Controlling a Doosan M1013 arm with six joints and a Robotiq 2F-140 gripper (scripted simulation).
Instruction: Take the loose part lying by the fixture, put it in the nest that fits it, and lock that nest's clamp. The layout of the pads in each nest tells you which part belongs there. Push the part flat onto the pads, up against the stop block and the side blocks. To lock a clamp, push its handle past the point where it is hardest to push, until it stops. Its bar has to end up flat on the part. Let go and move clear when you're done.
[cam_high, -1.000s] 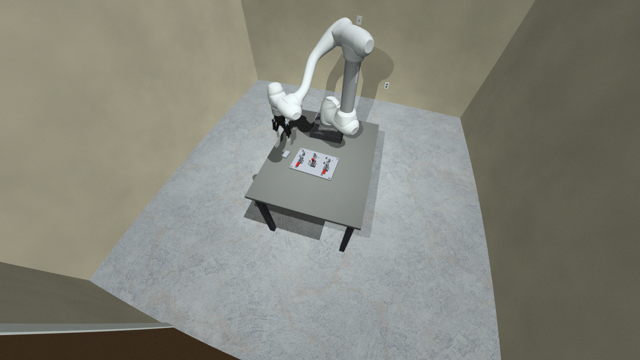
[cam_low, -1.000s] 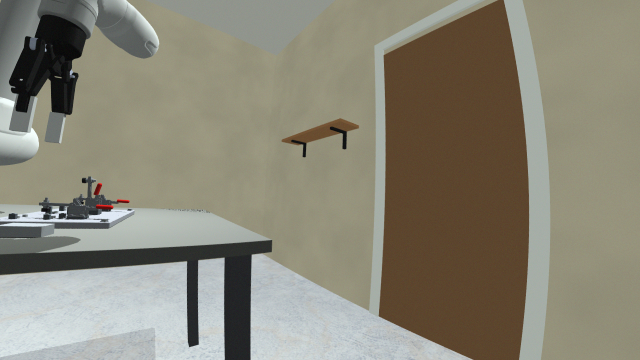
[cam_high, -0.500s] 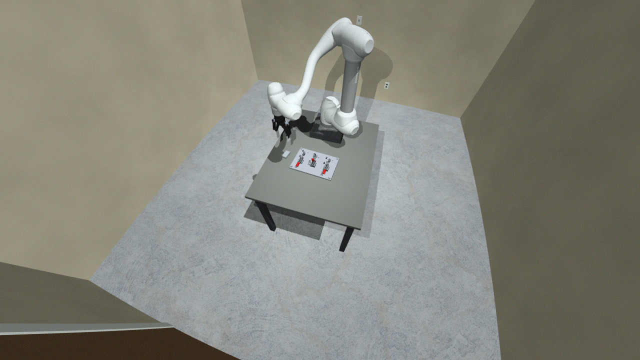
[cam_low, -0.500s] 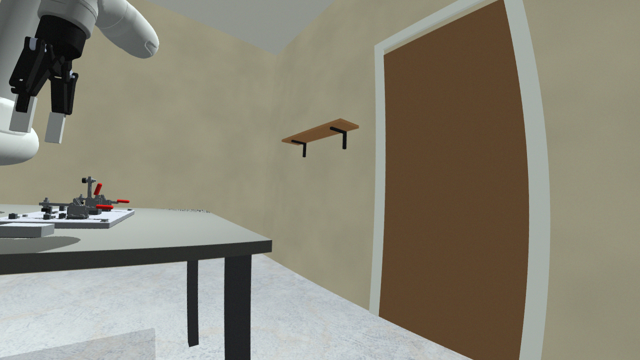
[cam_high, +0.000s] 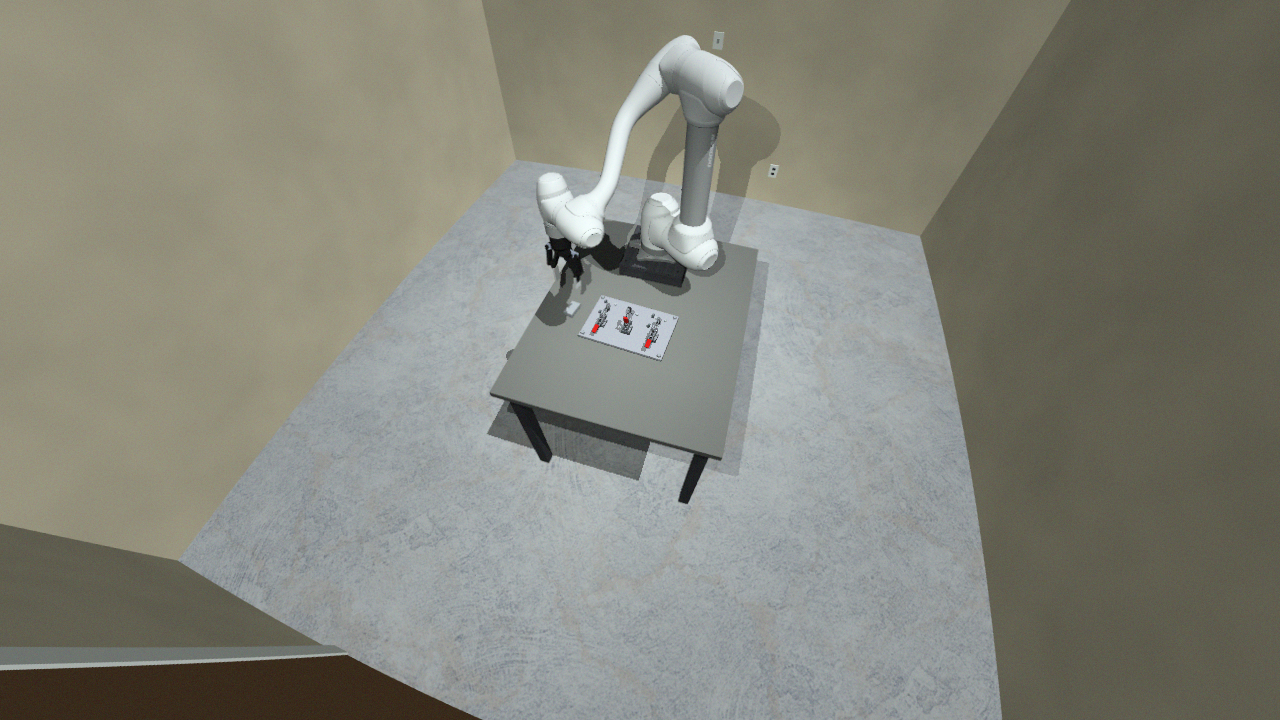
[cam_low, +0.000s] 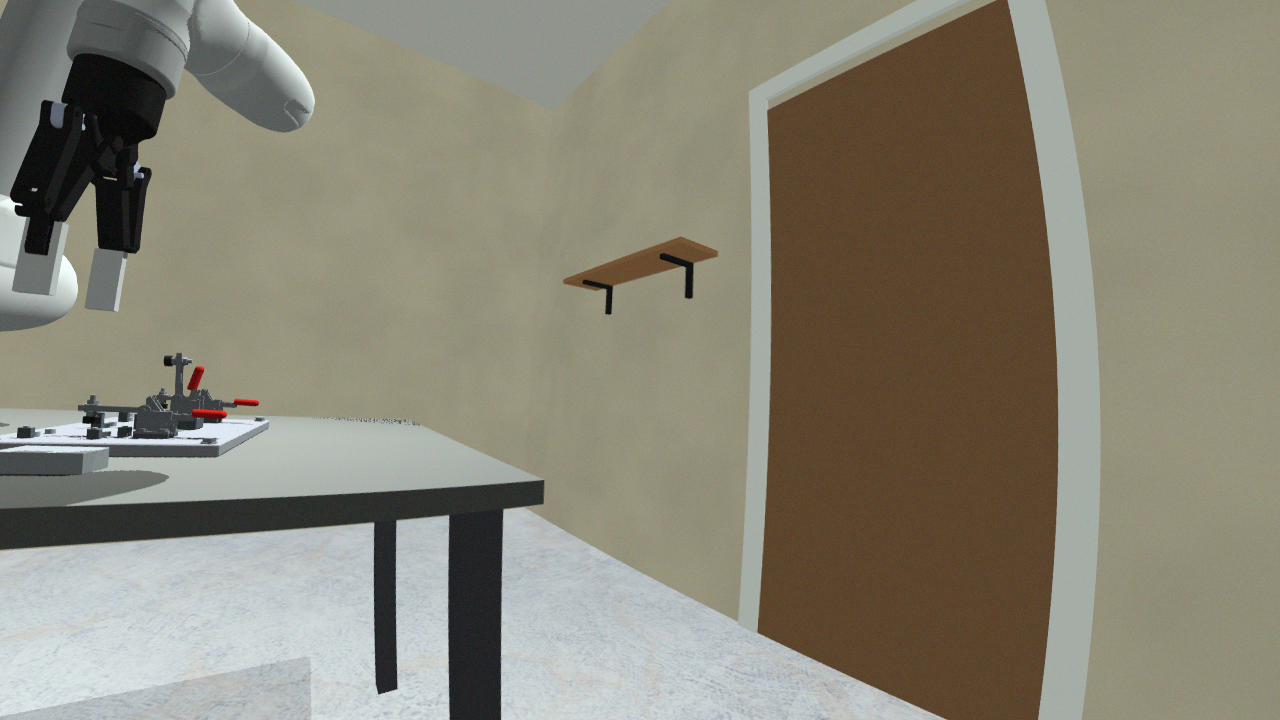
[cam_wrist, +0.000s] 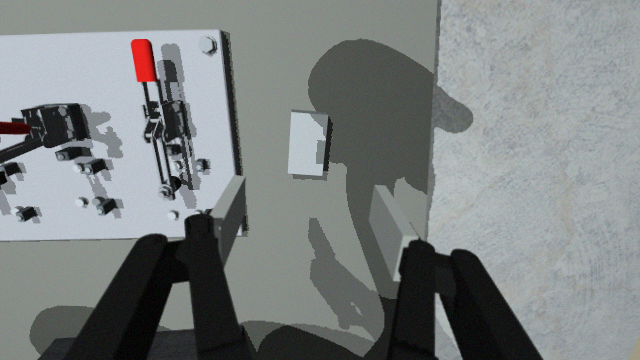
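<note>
My hand is 18 cm above the grey block part. Also, from my hand: white fixture plate 25 cm to the left, 18 cm below, 6 cm ahead.
</note>
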